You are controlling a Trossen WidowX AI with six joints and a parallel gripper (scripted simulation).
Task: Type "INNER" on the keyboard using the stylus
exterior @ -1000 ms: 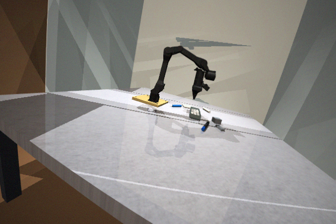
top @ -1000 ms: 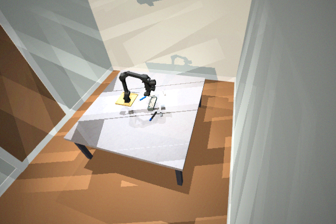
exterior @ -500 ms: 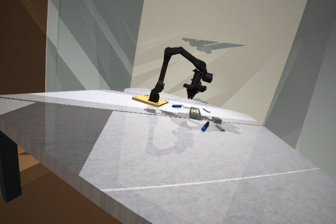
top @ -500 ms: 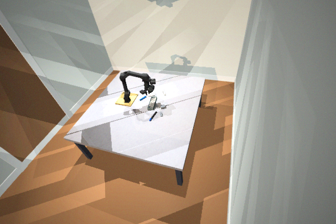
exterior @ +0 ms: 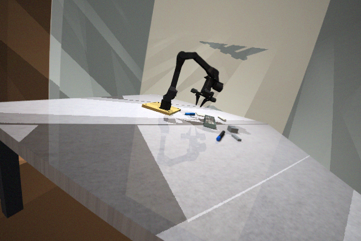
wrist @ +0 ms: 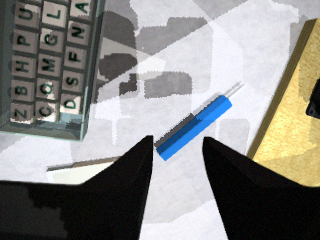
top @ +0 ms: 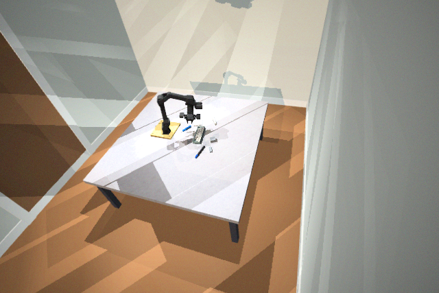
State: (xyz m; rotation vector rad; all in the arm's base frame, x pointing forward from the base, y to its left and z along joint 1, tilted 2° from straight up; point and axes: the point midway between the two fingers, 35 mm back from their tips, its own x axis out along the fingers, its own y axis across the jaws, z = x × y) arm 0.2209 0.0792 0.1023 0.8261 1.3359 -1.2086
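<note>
Right now the blue stylus is 7 cm below my gripper tip, 6 cm behind it and 2 cm to the right of it. The rest, counted from my gripper tip: white stick (20 cm ahead, 14 cm to the left, 7 cm below); then flat grey piece (25 cm ahead, 22 cm to the right, 7 cm below); then pen (28 cm to the right, 16 cm ahead, 7 cm below).
</note>
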